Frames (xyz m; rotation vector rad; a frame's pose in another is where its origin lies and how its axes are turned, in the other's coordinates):
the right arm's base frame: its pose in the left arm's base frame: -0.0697 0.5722 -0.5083 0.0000 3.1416 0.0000
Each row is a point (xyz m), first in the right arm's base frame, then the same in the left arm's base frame.
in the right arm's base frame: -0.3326 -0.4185 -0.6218
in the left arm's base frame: 0.2629 0.1537 0.1135
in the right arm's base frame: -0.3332 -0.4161 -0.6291
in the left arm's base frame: 0.2635 0.1561 0.1208
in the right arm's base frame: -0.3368 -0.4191 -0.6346
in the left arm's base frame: 0.2671 0.1531 0.1263
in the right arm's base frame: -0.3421 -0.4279 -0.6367
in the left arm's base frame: 0.2724 0.1443 0.1284
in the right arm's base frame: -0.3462 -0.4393 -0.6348
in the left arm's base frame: 0.2765 0.1329 0.1265
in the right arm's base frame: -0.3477 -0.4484 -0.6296
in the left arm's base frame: 0.2780 0.1238 0.1213
